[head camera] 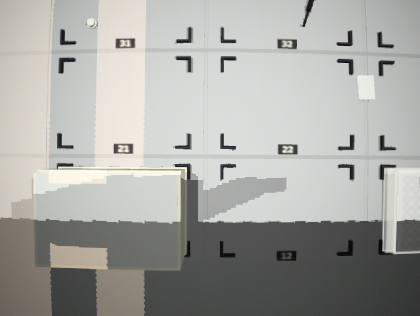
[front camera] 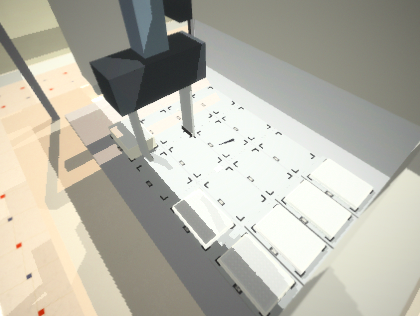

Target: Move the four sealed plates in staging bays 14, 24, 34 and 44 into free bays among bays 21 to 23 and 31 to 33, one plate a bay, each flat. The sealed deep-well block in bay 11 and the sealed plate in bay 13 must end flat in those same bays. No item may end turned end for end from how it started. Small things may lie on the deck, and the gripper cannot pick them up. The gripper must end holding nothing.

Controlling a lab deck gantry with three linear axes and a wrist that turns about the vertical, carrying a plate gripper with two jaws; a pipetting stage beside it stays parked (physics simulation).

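Frame: origin at the robot's base, x left, y ahead, z down, level; millimetres.
Seen in the pictures: gripper, fingertip midpoint: (front camera: 168,143); robot's base at its link origin: (front camera: 111,136).
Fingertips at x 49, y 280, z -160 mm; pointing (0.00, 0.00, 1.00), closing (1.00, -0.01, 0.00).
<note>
Offsets run from my fingertips to a thing's top centre. "*": to the spot under its first point.
Sealed plates lie flat in bay 14 @(* dy +282, dx -7, dz +131 mm) (front camera: 257,272), bay 24 @(* dy +281, dx +98, dz +131 mm) (front camera: 290,237), bay 34 @(* dy +279, dx +203, dz +131 mm) (front camera: 317,207) and bay 44 @(* dy +281, dx +306, dz +131 mm) (front camera: 341,183). The sealed plate in bay 13 @(* dy +119, dx -11, dz +145 mm) (front camera: 202,217) (head camera: 407,215) lies flat and is partly cut off in the head view. The sealed deep-well block @(dy -216, dx -6, dz +118 mm) (front camera: 131,140) (head camera: 107,220) sits flat in bay 11. My gripper (front camera: 168,146) is open and empty, its jaws apart above the deck. In the front view, one jaw overlaps the block's right end. The gripper does not show in the head view.
A thin dark tool @(dy -28, dx +204, dz +152 mm) (front camera: 227,142) (head camera: 308,12) lies in bay 32. A small round pale item @(dy -251, dx +183, dz +156 mm) (head camera: 91,23) lies in bay 31. A small white square @(* dy +30, dx +119, dz +159 mm) (head camera: 366,87) lies between bays 22 and 23. A grey wall (front camera: 310,65) stands behind the deck.
</note>
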